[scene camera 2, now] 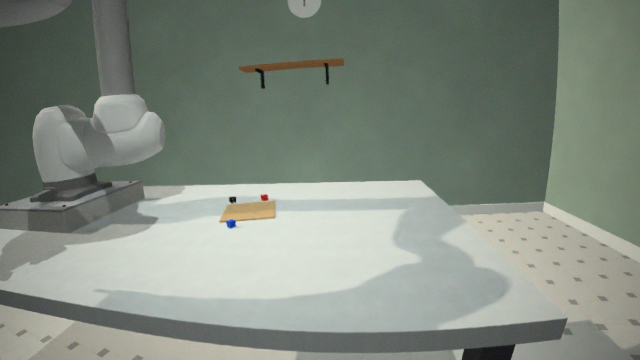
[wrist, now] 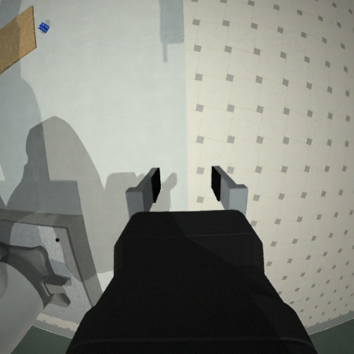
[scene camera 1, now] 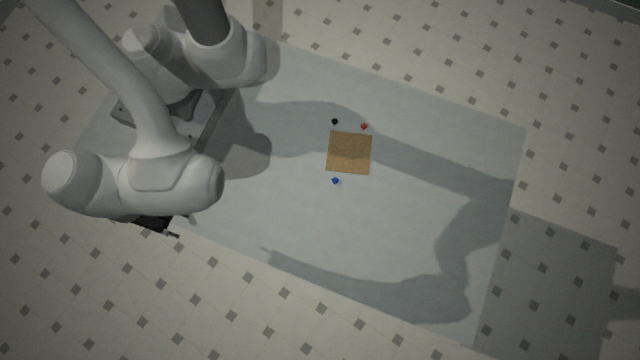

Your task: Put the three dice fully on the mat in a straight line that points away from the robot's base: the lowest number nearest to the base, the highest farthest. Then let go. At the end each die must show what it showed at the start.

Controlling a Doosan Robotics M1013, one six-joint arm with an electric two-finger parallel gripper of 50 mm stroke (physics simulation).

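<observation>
A tan square mat lies flat on the table. A black die and a red die lie on the table off the mat's far side, the black one nearer to the robot's base. A blue die lies on the table off the mat's opposite side. The numbers on the dice are too small to read. My gripper is open and empty, high over the table's long edge, well away from the dice. It does not show in scene camera 2.
The robot's base plate is bolted at one end of the pale table. Shadows of the arm cross the table and part of the mat. The tiled floor lies beyond the table's edge. A wall shelf hangs behind.
</observation>
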